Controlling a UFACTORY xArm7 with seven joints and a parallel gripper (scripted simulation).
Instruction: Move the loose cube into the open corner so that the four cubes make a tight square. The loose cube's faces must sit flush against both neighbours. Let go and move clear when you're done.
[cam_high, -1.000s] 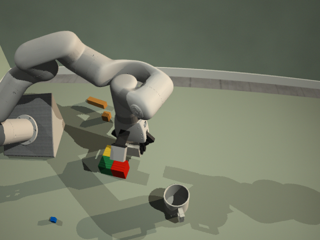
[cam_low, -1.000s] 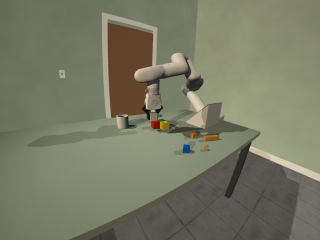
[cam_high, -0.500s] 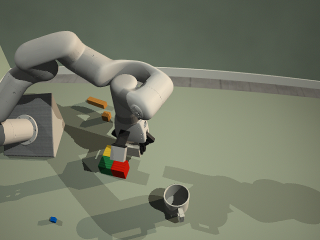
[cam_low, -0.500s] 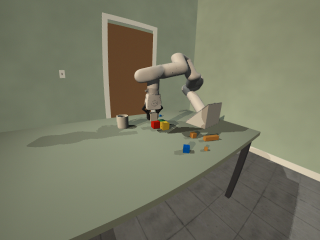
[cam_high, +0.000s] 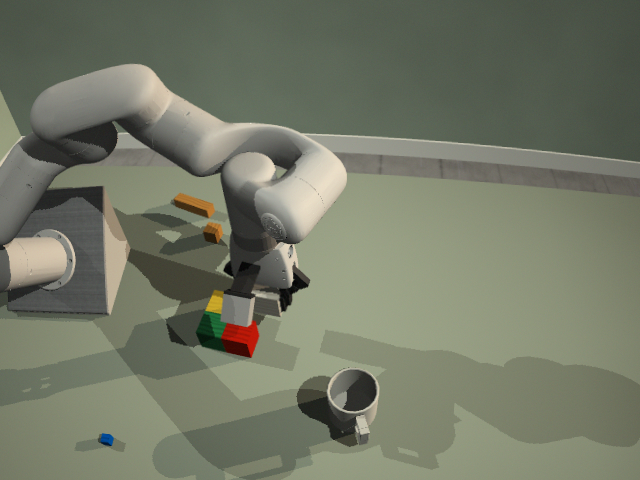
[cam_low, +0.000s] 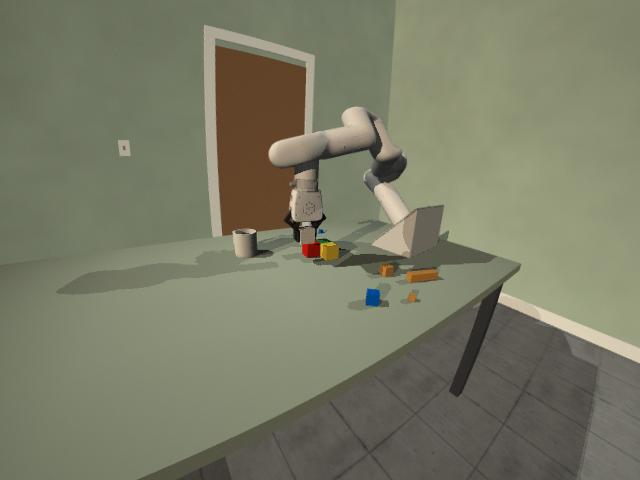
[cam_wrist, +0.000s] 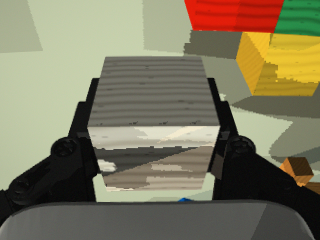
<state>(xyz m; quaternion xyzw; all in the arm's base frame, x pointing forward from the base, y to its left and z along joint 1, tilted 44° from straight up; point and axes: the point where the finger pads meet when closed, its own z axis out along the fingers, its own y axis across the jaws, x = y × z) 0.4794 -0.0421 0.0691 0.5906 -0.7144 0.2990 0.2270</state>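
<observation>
Right now the red cube is 6 cm behind my hand, 4 cm to the right of it and 7 cm below it. Also, from my hand: long orange block 22 cm behind, 32 cm to the left, 8 cm below; then yellow cube 10 cm behind, 2 cm to the left, 7 cm below; then beige cube right at my hand.
</observation>
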